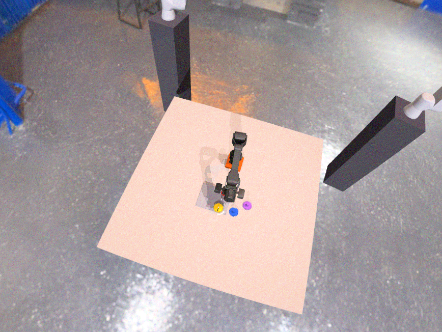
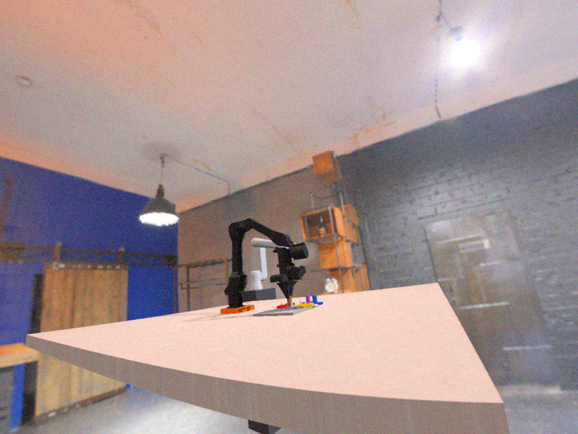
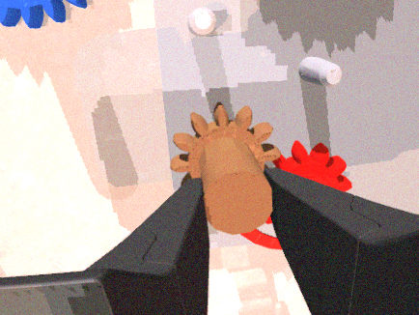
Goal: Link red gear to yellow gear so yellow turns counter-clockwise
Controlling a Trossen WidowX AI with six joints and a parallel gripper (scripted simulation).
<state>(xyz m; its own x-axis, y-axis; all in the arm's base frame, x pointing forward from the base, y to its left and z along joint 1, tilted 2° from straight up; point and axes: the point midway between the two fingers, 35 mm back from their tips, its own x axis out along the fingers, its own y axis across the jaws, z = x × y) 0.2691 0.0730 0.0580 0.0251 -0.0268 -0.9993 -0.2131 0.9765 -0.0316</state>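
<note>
Right now the brown gear is 10 mm below my gripper tip. Round my gripper tip: blue gear 70 mm ahead, 80 mm to the left, 20 mm below; then yellow gear 100 mm ahead, 20 mm to the right, 20 mm below; then red gear 10 mm behind, 40 mm to the right, 20 mm below.
</note>
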